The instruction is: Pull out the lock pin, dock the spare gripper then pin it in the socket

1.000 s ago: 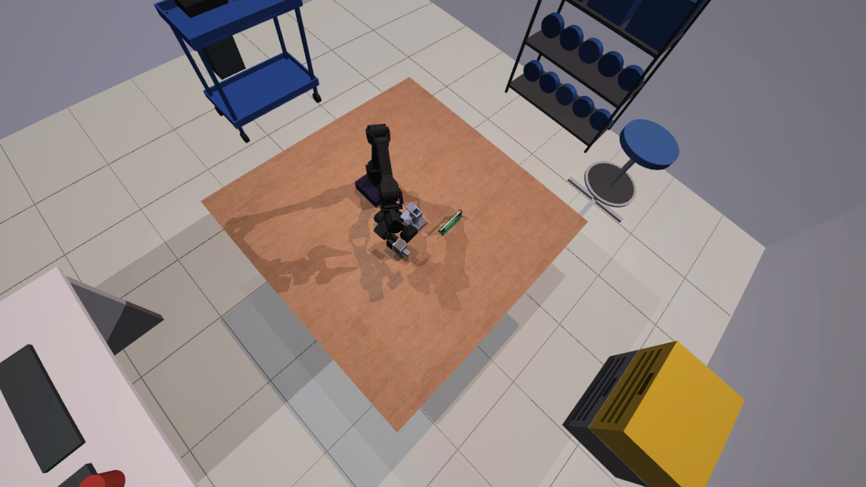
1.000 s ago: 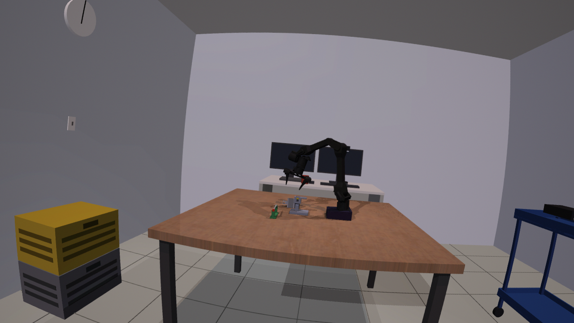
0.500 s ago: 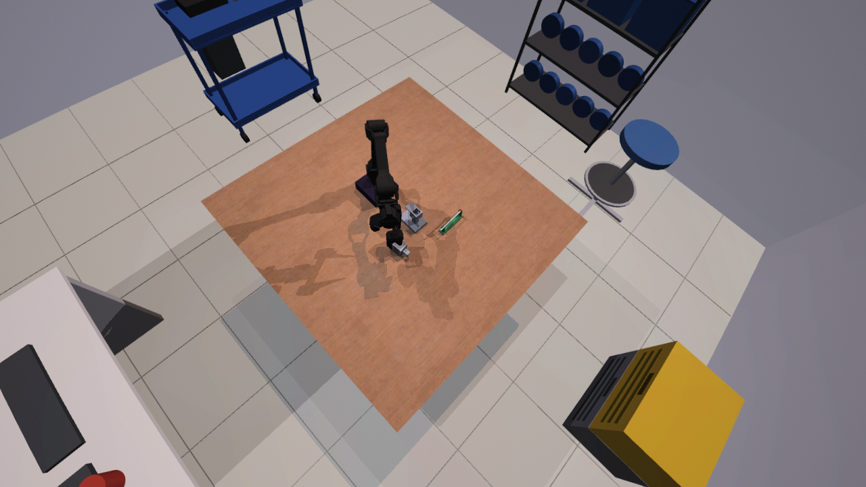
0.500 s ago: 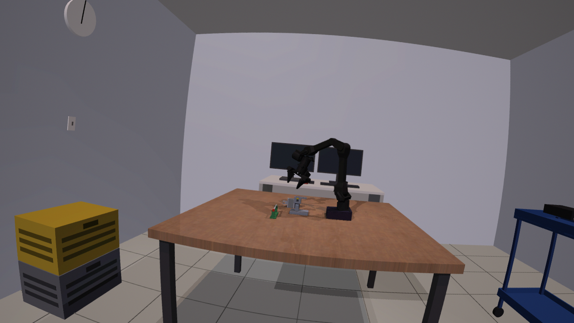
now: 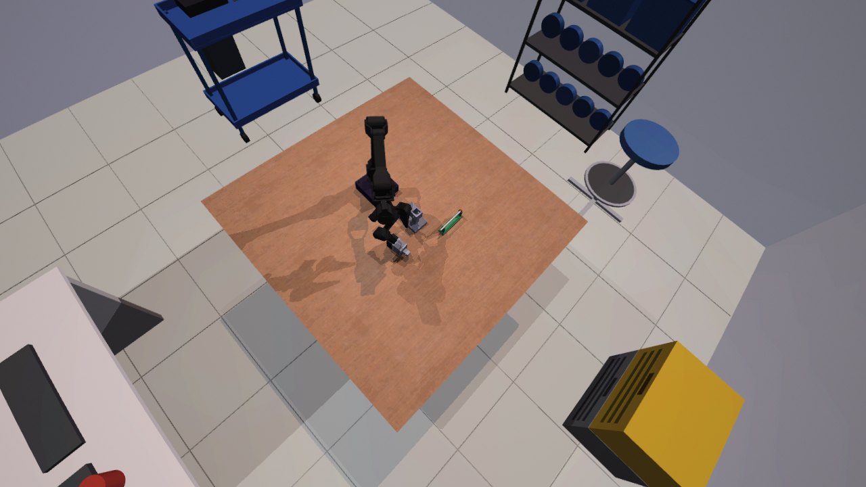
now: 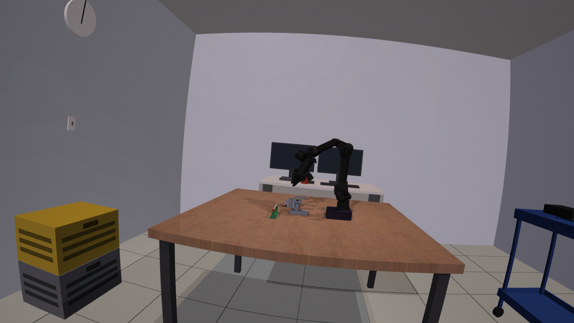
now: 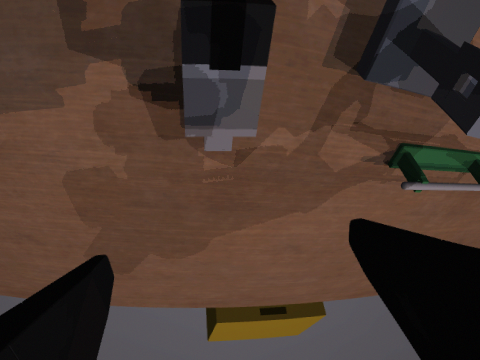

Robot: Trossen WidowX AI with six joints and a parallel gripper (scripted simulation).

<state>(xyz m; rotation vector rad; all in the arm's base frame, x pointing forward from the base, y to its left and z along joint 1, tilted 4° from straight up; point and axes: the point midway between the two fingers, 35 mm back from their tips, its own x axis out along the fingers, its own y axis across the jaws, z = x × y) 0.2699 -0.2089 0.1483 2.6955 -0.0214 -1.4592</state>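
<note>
Right now the spare gripper is 120 mm below my gripper tip. Round my gripper tip: grey mount: 30 mm behind, 160 mm to the left, 90 mm below; then green pin cradle: 110 mm ahead, 250 mm to the left, 120 mm below.
</note>
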